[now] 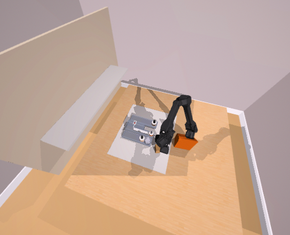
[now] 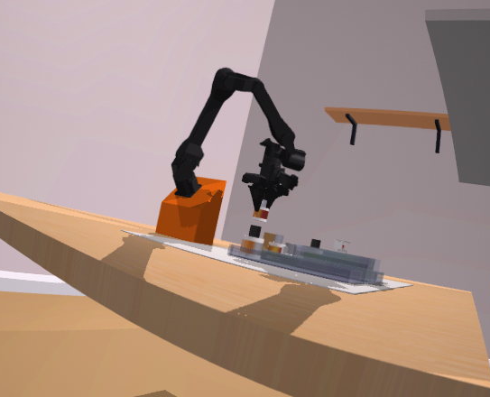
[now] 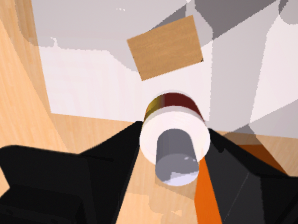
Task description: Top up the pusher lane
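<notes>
My gripper tip is 50 mm short of the wooden block, 10 mm to the right of it and 90 mm above it. Also, from my gripper tip: lane unit (280 mm ahead, 170 mm to the right, 110 mm below).
</notes>
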